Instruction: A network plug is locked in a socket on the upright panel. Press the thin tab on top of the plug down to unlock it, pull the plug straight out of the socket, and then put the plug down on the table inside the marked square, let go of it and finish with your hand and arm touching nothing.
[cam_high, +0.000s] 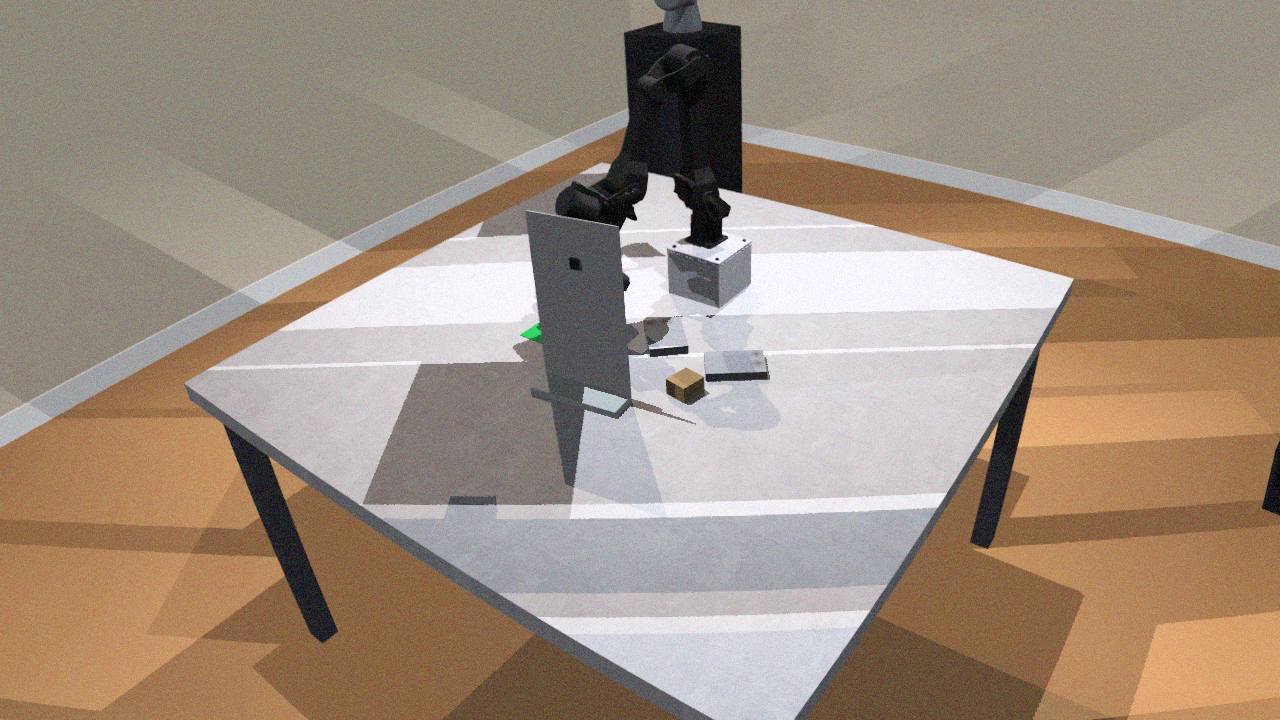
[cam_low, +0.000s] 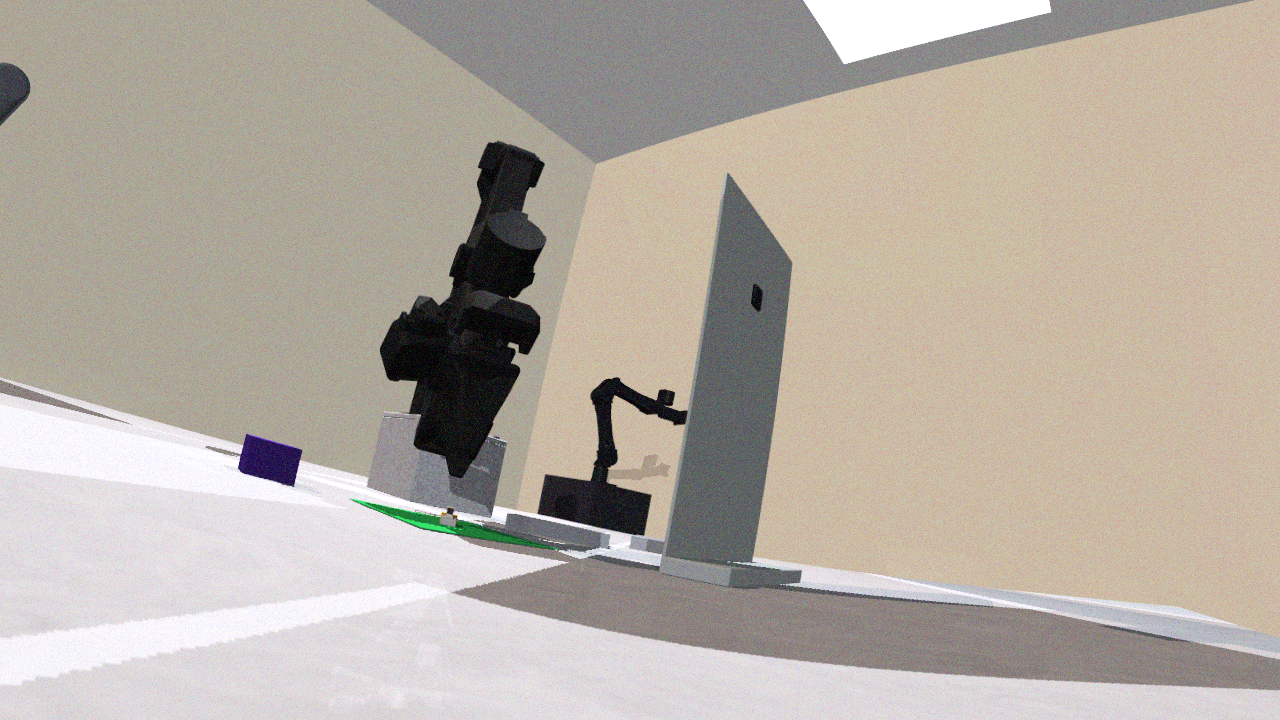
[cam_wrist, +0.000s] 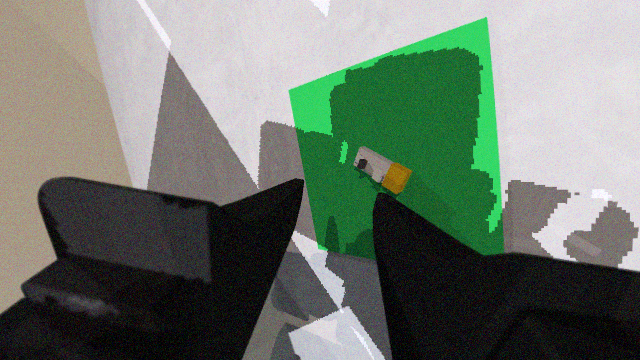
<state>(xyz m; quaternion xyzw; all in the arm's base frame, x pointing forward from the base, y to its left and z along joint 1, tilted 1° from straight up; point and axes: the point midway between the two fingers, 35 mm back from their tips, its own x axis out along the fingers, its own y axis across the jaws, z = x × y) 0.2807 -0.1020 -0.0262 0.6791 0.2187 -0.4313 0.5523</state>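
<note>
My gripper tip is now 1 cm short of the thin pale tab, 1 cm to the left of it and 4 cm above it. The rest, counted from my gripper tip: yellow network plug: 4 cm below; then upright panel: 13 cm ahead, 17 cm to the left, 10 cm above; then green marked square: 1 cm ahead, 5 cm below.
</note>
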